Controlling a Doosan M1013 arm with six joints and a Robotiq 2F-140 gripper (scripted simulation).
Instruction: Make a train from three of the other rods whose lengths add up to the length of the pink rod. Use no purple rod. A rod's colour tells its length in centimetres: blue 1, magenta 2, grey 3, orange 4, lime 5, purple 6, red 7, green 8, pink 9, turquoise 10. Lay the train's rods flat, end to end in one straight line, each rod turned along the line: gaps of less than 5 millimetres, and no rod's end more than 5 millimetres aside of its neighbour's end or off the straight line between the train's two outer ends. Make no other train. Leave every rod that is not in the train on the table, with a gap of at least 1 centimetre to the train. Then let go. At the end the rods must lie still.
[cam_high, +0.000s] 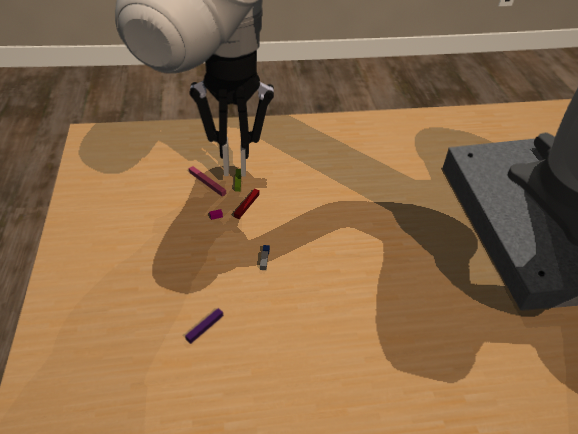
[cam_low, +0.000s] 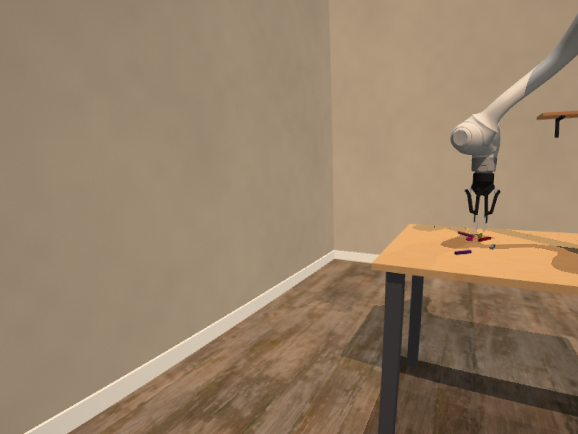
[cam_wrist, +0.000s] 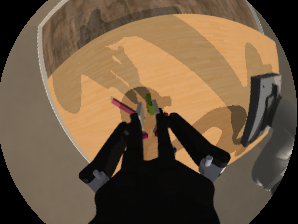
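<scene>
My hand is 5 cm above the lime rod. Also, from my hand: magenta rod: 5 cm ahead, 8 cm to the left, 5 cm below; then red rod: 7 cm to the left, 5 cm below; then pink rod: 5 cm ahead, 1 cm to the right, 5 cm below.
</scene>
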